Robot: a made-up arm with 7 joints.
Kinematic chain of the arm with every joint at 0, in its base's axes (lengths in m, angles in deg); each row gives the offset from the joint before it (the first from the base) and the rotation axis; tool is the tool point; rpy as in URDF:
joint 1: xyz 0 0 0.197 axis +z
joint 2: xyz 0 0 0 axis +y
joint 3: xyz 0 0 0.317 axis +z
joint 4: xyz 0.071 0 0 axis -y
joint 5: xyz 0.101 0 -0.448 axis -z
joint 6: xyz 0 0 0 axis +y
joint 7: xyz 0.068 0 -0.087 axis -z
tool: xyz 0 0 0 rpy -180 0 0
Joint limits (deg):
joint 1: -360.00..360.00
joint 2: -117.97..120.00
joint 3: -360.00..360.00
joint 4: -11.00..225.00
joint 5: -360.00..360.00
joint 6: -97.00..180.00
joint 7: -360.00..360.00
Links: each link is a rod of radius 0.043 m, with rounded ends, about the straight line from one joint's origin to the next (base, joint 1, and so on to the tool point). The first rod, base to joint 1, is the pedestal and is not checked.
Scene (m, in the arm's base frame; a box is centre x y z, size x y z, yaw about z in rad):
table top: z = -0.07
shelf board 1: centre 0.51 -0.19 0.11 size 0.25 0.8 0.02 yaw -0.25
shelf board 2: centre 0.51 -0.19 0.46 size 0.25 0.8 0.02 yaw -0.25
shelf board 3: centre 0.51 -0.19 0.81 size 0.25 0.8 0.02 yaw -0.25
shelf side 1: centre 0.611 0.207 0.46 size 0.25 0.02 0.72 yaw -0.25
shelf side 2: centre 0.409 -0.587 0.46 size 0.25 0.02 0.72 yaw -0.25
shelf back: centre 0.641 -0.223 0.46 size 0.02 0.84 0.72 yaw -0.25
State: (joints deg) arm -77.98 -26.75 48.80 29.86 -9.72 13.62 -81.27
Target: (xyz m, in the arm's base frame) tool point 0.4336 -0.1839 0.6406
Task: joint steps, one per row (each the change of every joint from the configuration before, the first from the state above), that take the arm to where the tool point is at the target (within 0.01 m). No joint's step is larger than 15 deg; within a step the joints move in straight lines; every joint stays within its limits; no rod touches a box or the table.
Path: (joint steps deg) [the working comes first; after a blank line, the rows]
Joints at the target: -78.31 -38.26 37.89 60.47 -8.34 9.11 -81.27
Straight joint move there: touches shelf board 2.

1: 5.06 -14.23 -3.49 -10.77 0.58 -1.16 0.00
2: 5.05 -14.23 -3.50 -10.78 0.58 -1.17 0.00
3: 5.06 -14.23 -3.49 -10.77 0.58 -1.16 0.00
4: -3.70 1.90 -4.79 14.38 0.19 -0.16 0.00
5: -3.70 1.90 -4.79 14.39 0.19 -0.15 0.00
6: -3.70 1.90 -4.79 14.38 0.20 -0.16 0.00
7: -2.20 12.74 6.97 9.89 -0.47 -0.27 0.00
8: -2.20 12.74 6.97 9.89 -0.47 -0.28 0.00

